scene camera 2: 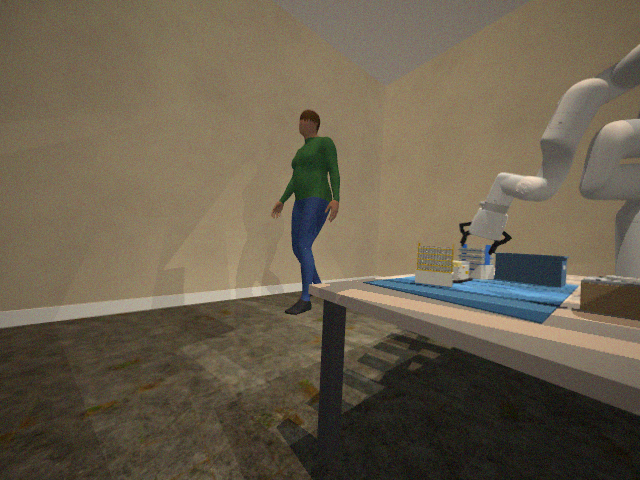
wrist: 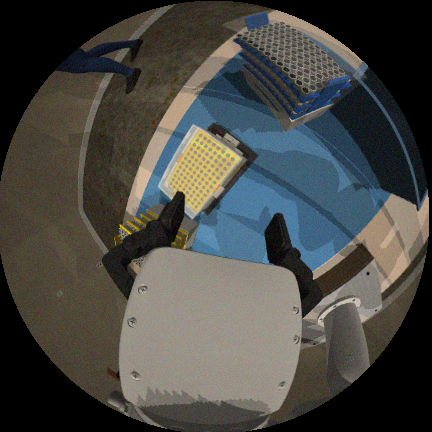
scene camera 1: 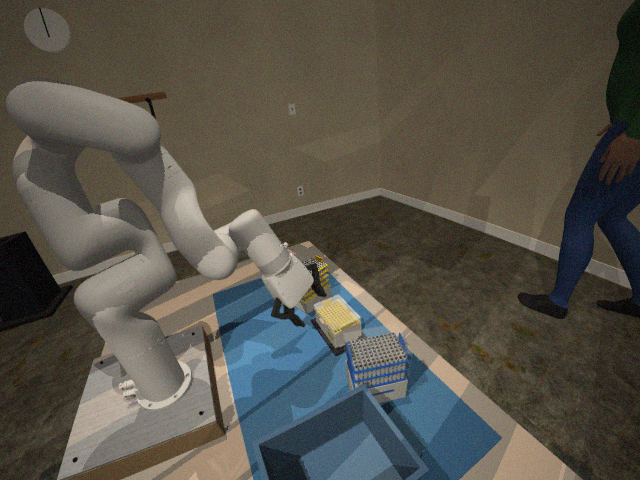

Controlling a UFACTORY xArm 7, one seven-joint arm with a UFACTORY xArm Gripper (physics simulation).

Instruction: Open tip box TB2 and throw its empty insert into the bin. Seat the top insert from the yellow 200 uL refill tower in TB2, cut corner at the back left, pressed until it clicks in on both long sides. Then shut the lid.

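Tip box TB2 stands upright in a dark holder. Its yellow perforated insert shows under what looks like a clear, shut lid. The yellow refill tower stands beside it toward the far table end, partly hidden by my gripper in the scene camera 1 and wrist views. My gripper is open and empty, tilted, above the mat near the box and tower. The bin stands beyond the blue tower.
A blue refill tower stands between TB2 and the bin. These things stand on a blue mat on the table. The arm's base plate is at one side. A person stands past the table.
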